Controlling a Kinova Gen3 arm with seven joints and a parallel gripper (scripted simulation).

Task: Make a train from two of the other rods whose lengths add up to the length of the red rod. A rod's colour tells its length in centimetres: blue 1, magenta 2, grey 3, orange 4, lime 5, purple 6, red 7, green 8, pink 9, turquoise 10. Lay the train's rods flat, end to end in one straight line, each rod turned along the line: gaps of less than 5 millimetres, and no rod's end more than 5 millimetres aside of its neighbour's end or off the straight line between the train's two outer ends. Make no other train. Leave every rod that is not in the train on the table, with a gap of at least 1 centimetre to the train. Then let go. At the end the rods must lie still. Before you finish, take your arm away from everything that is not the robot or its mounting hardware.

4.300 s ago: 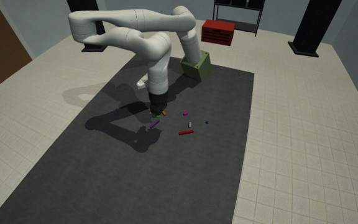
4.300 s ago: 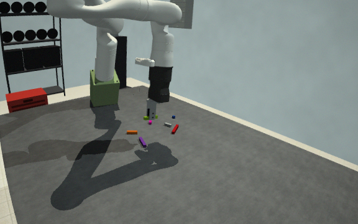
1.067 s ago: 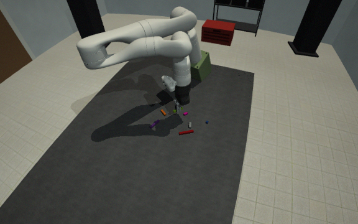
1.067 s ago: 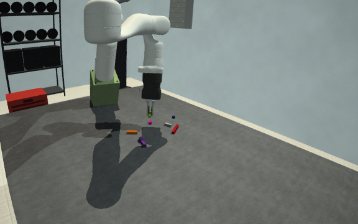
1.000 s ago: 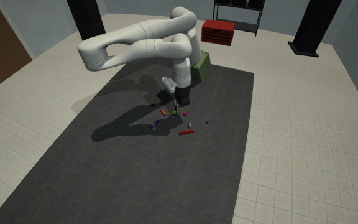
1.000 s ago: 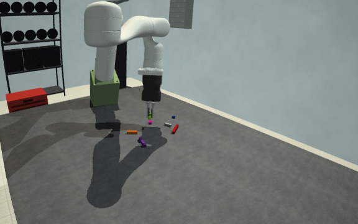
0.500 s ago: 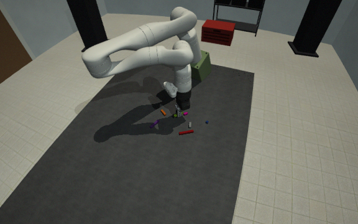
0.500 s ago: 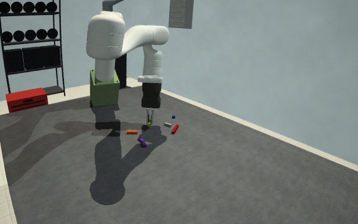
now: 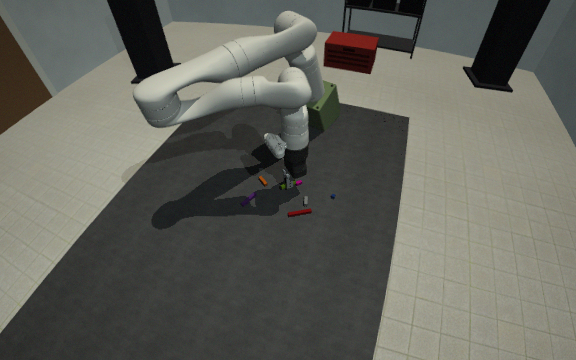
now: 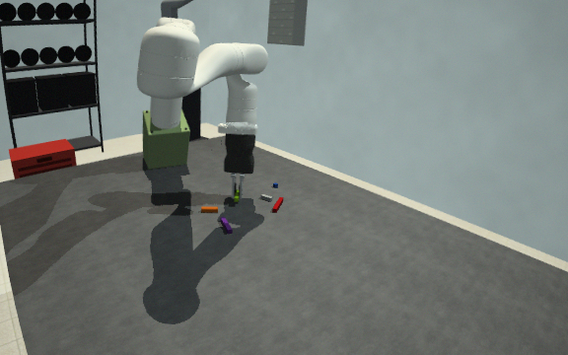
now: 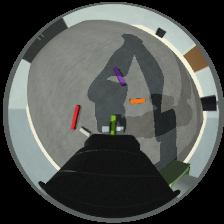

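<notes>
Right now my hand is 1 cm above the lime rod. Also, from my hand: grey rod (6 cm to the left, 5 cm ahead, 3 cm below); then magenta rod (3 cm to the left, 3 cm below, 2 cm behind); then orange rod (9 cm to the right, 3 cm below, 1 cm behind).
</notes>
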